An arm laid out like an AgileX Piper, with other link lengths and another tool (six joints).
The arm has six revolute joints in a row. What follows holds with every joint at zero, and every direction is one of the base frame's.
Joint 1 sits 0.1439 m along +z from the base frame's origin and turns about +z.
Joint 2 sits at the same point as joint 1 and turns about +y.
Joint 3 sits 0.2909 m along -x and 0.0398 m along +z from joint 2 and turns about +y.
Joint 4 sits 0.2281 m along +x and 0.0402 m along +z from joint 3 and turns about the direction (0.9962, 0, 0.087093).
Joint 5 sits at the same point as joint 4 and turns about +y.
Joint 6 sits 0.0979 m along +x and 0.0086 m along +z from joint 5 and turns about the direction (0.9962, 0, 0.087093).
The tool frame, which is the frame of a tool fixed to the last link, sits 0.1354 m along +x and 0.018 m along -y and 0.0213 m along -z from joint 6; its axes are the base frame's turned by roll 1.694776, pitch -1.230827 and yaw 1.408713 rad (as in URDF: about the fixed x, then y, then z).
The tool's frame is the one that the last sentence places.
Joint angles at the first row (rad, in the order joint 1, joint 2, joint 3, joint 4, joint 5, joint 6):
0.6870 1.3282 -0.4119 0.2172 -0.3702 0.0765
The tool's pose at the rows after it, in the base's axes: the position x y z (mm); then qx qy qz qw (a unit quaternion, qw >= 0):
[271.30, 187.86, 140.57, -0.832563, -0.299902, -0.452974, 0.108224]
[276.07, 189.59, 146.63, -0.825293, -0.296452, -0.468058, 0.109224]
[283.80, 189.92, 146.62, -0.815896, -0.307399, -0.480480, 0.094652]
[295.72, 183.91, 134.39, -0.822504, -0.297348, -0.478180, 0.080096]
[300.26, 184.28, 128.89, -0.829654, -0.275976, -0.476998, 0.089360]
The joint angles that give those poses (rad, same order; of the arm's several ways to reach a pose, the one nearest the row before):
0.6870 1.3394 -0.4072 0.2153 -0.3848 0.0765
0.6871 1.3428 -0.4073 0.2133 -0.4224 0.0765
0.6848 1.3735 -0.4072 0.2132 -0.4733 0.0362
0.6573 1.4414 -0.4072 0.2132 -0.5299 0.0343
0.6483 1.4765 -0.4073 0.2079 -0.5667 0.0861

